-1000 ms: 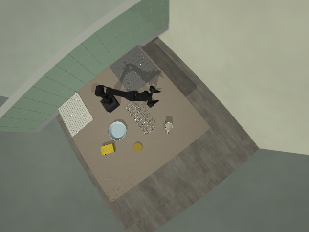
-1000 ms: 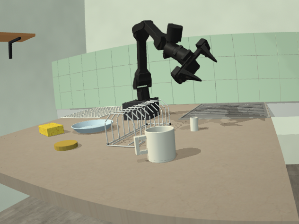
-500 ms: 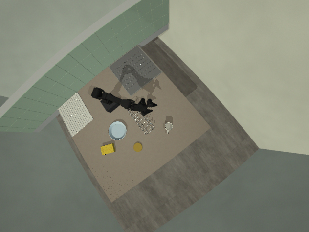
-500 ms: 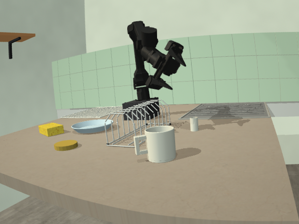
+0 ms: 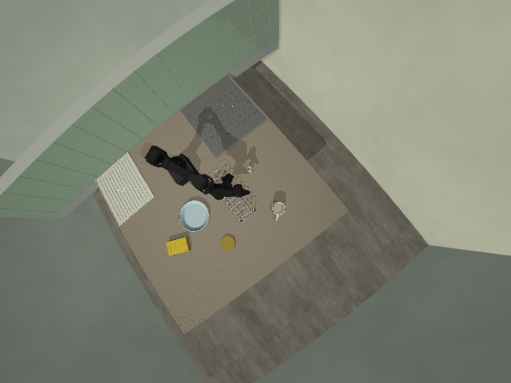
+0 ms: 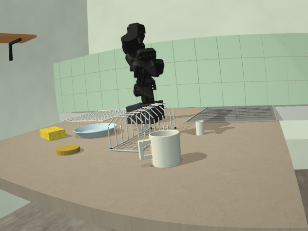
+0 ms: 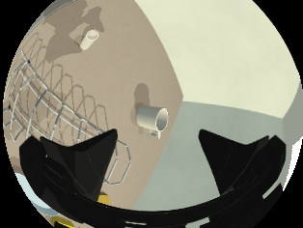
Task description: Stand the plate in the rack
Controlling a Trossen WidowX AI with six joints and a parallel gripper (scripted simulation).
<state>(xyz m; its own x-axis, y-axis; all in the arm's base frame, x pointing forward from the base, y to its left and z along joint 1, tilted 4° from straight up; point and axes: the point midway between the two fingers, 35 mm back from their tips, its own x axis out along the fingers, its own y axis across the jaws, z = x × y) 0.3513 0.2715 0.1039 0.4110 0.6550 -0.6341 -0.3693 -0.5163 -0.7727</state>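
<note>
Right now my hand is 35 cm to the left of the pale blue plate, 19 cm above it and 5 cm past it. Round my hand: cream mug (17 cm below, 17 cm ahead, 14 cm to the left); then yellow disc (23 cm to the right, 20 cm below, 20 cm ahead); then small white cup (20 cm below, 14 cm behind, 10 cm to the left).
</note>
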